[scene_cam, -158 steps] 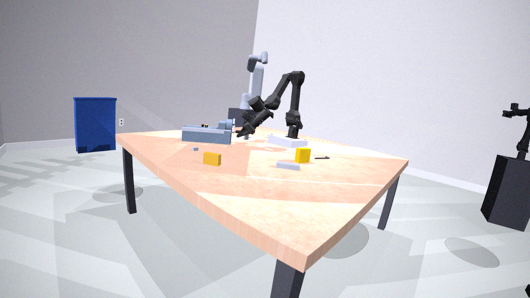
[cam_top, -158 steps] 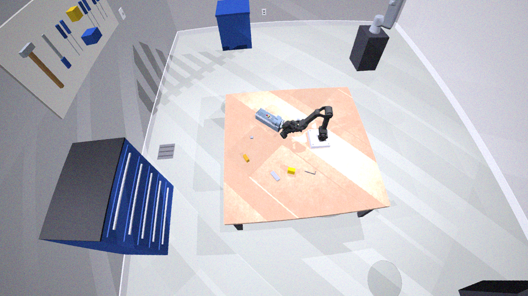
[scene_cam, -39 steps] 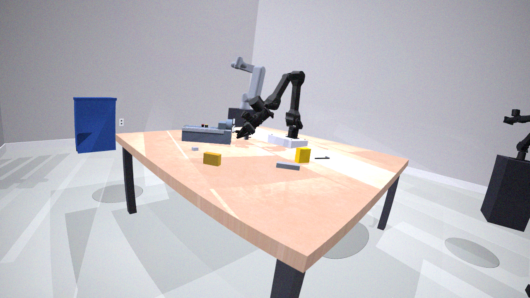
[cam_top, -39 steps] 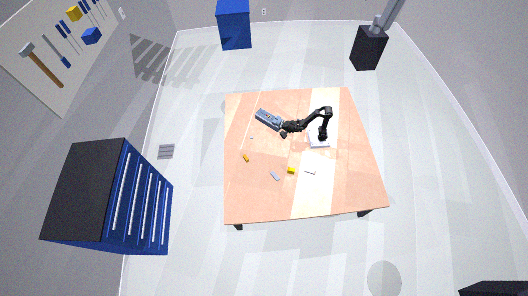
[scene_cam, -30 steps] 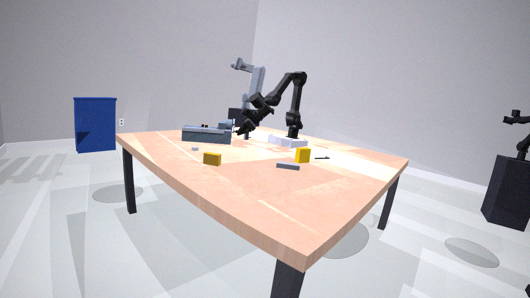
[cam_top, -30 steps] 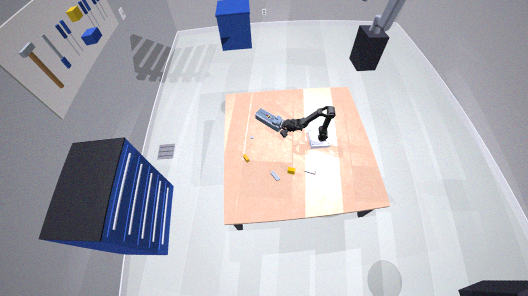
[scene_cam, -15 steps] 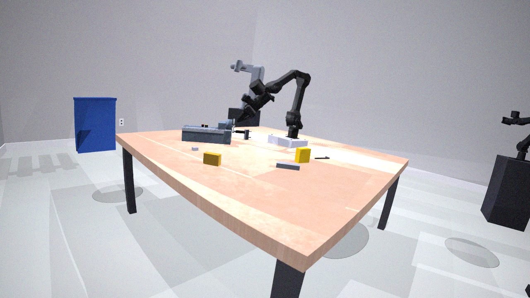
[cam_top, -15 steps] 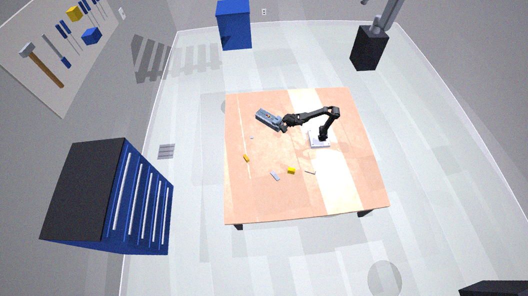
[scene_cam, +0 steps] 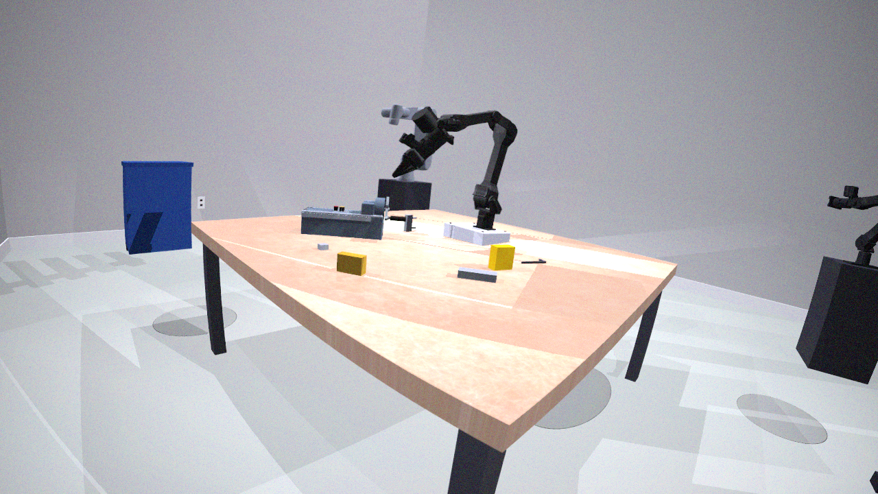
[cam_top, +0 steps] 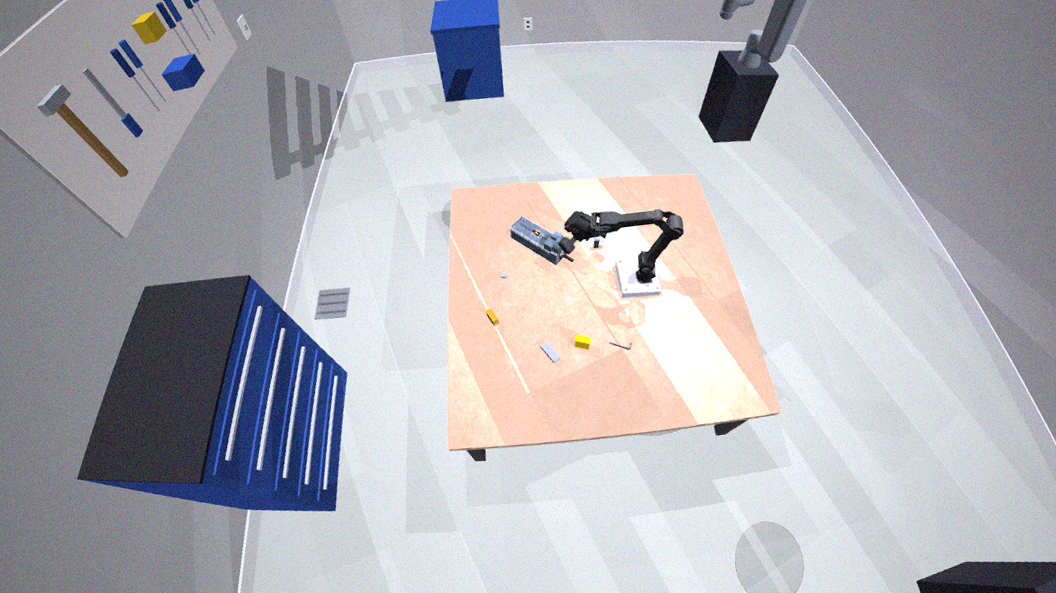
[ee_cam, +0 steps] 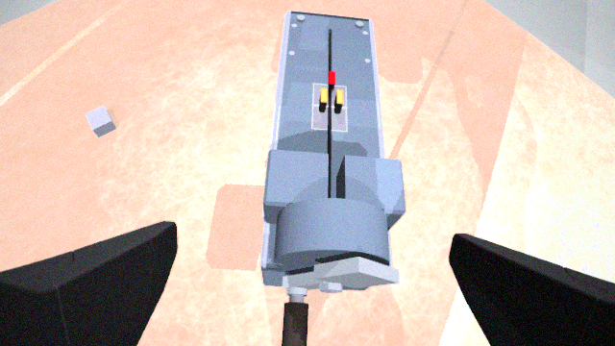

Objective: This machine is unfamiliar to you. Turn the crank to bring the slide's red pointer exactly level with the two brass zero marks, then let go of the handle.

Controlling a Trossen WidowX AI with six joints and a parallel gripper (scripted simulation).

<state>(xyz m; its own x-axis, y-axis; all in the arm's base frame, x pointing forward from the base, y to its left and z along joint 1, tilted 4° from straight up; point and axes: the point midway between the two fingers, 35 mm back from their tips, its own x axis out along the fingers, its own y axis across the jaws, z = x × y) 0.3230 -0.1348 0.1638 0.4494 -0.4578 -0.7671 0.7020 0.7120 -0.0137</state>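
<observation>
The crank is 120 mm below my gripper tip and 10 mm behind it. Round my gripper tip: red pointer 140 mm to the right, 120 mm below, 110 mm ahead; grey cube 270 mm ahead, 190 mm below, 20 mm to the left; dark brown handle 130 mm below, 20 mm to the left, 20 mm behind.
</observation>
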